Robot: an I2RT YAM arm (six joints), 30 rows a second.
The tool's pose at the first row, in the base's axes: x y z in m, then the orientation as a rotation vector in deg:
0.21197 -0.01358 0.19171 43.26 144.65 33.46
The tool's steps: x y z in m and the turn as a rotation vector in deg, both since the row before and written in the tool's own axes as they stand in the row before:
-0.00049 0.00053 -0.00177 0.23 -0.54 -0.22
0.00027 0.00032 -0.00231 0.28 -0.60 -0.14
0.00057 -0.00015 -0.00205 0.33 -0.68 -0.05
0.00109 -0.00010 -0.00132 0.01 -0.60 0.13
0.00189 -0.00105 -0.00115 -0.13 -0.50 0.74
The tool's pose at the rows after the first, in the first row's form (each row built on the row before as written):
0.21164 -0.01394 0.19356 43.11 144.32 32.83
0.21036 -0.01413 0.19552 43.09 143.93 32.13
0.20879 -0.01441 0.19694 43.21 143.47 31.37
0.20724 -0.01415 0.19762 43.44 142.89 31.10
0.20480 -0.01409 0.19743 44.39 142.18 31.26

